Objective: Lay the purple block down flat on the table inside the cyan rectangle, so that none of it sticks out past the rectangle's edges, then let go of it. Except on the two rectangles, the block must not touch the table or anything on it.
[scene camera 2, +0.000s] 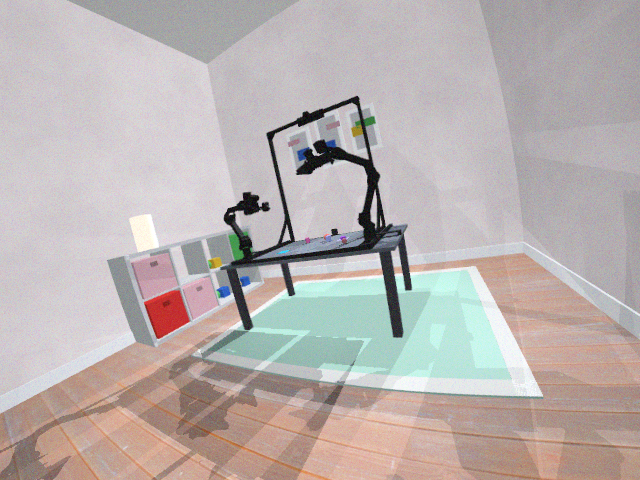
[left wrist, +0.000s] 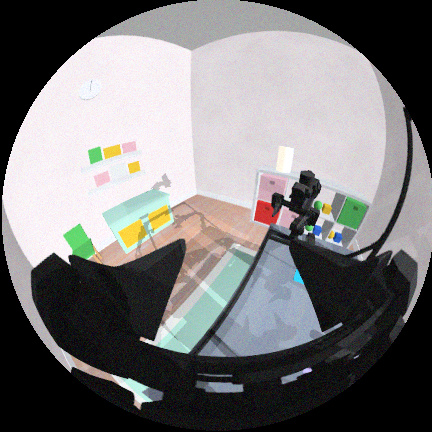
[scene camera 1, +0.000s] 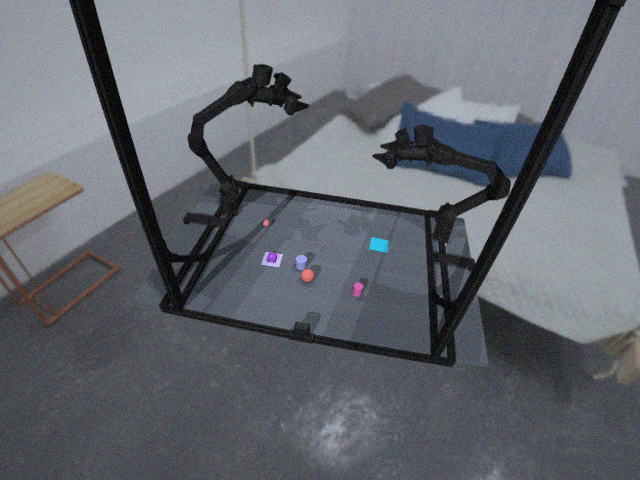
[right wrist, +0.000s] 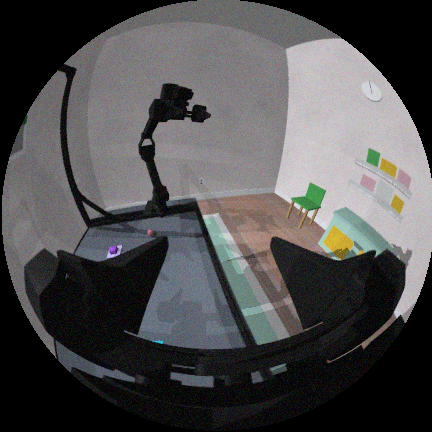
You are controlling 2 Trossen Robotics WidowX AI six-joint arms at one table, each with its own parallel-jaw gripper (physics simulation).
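Frame: origin at the left arm's base, x up, y left, z back, level; metres.
Seen in the pictures: left gripper, fingertip midpoint: (scene camera 2: 296,172) (left wrist: 239,244) (scene camera 1: 305,101) (right wrist: 197,113); right gripper, fingertip midpoint: (scene camera 2: 264,209) (left wrist: 283,221) (scene camera 1: 376,150) (right wrist: 220,241); left arm's base at its link origin: (scene camera 2: 371,238) (scene camera 1: 229,209) (right wrist: 162,210); right arm's base at its link origin: (scene camera 2: 248,256) (left wrist: 292,237) (scene camera 1: 441,236).
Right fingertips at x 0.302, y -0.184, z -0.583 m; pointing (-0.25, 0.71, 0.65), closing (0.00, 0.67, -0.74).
Note:
Offsets run from my right fingertips to a thing's middle. "spot": to the spot under its first point.
The purple block @(dx -0.311, dy -0.151, dz +0.477 m) (scene camera 1: 271,257) (right wrist: 113,249) sits on a pale lilac rectangle @(spot: dx -0.320, dy -0.175, dz +0.459 m) (scene camera 1: 278,262) at the left of the table in scene camera 1. The cyan rectangle @(spot: dx -0.320, dy -0.202, dz +0.039 m) (scene camera 1: 378,244) (scene camera 2: 283,252) lies flat at the right of the table in scene camera 1, with nothing on it; a corner of it shows in the left wrist view (left wrist: 299,277). My left gripper (scene camera 1: 301,104) (left wrist: 239,244) is open and empty, high above the table's far side. My right gripper (scene camera 1: 379,153) (right wrist: 220,241) is open and empty, also high above the far side. Both are well away from the block.
A blue-violet cylinder @(dx -0.300, dy -0.220, dz +0.382 m) (scene camera 1: 301,262) and an orange-red ball @(dx -0.296, dy -0.291, dz +0.381 m) (scene camera 1: 307,275) stand to the right of the block in scene camera 1. A magenta piece @(dx -0.300, dy -0.407, dz +0.233 m) (scene camera 1: 358,289) stands nearer the front. A small pink-red ball @(dx -0.304, dy +0.046, dz +0.449 m) (scene camera 1: 266,223) lies behind the block. Black frame posts (scene camera 1: 124,149) rise at the table's sides.

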